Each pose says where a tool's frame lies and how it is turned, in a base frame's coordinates. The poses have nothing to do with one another.
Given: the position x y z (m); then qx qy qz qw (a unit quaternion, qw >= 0).
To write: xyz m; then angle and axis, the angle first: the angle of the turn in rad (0 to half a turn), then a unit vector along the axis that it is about. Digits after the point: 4 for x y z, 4 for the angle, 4 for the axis.
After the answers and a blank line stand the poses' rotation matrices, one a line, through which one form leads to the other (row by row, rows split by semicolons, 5 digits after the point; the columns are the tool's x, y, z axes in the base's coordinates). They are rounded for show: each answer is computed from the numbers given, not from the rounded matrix.
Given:
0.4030 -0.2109 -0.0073 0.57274 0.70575 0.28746 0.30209
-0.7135 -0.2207 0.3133 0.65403 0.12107 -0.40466 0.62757
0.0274 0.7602 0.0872 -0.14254 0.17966 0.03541 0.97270
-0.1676 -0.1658 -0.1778 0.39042 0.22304 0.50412 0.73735
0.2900 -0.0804 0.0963 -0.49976 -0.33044 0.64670 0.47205
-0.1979 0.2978 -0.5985 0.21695 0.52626 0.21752 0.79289
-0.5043 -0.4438 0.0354 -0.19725 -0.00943 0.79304 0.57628
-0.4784 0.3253 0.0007 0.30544 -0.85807 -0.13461 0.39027
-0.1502 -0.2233 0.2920 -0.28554 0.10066 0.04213 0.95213
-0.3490 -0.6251 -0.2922 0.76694 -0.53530 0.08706 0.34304
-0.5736 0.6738 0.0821 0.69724 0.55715 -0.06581 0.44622
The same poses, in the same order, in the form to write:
0.4030 -0.2109 -0.0073 2.5278 0.6008 0.7403 0.3015
-0.7135 -0.2207 0.3133 1.7847 0.8400 0.1555 -0.5198
0.0274 0.7602 0.0872 0.4684 -0.6143 0.7742 0.1526
-0.1676 -0.1658 -0.1778 1.4833 0.5780 0.3302 0.7463
0.2900 -0.0804 0.0963 2.1584 -0.5669 -0.3748 0.7336
-0.1979 0.2978 -0.5985 1.3105 0.3560 0.8636 0.3570
-0.5043 -0.4438 0.0354 1.9133 -0.2414 -0.0115 0.9704
-0.4784 0.3253 0.0007 2.3397 0.3317 -0.9320 -0.1462
-0.1502 -0.2233 0.2920 0.6213 -0.9341 0.3293 0.1378
-0.3490 -0.6251 -0.2922 2.4413 0.8165 -0.5699 0.0927
-0.5736 0.6738 0.0821 2.2165 0.7791 0.6226 -0.0735

-0.16143 0.63474 0.75568; 0.98209 0.17868 0.05971; -0.09712 0.75178 -0.65222
0.64319 0.66627 -0.37736; -0.34954 -0.18300 -0.91888; -0.68127 0.72291 0.11518
0.93294 -0.12010 0.33942; 0.01767 0.95686 0.29002; -0.35961 -0.26458 0.89481
0.39223 -0.56927 0.72256; 0.91759 0.18687 -0.35088; 0.06472 0.80063 0.59565
-0.05482 -0.28027 -0.95836; 0.94083 -0.33596 0.04443; -0.33442 -0.89921 0.28210
0.35148 -0.11659 0.92891; 0.57328 0.81124 -0.11509; -0.74015 0.57298 0.35197
-0.25799 -0.91030 -0.32372; 0.91774 -0.33563 0.21238; -0.30198 -0.24230 0.92201
-0.50880 -0.41911 -0.75198; -0.62924 0.77717 -0.00740; 0.58752 0.46941 -0.65914
0.97619 -0.13771 0.16762; 0.02274 0.83338 0.55223; -0.21574 -0.53527 0.81667
0.41175 -0.88082 -0.23372; -0.76136 -0.19155 -0.61939; 0.50080 0.43298 -0.74949
0.37051 0.83566 0.40545; 0.71820 0.01905 -0.69557; -0.58899 0.54891 -0.59311

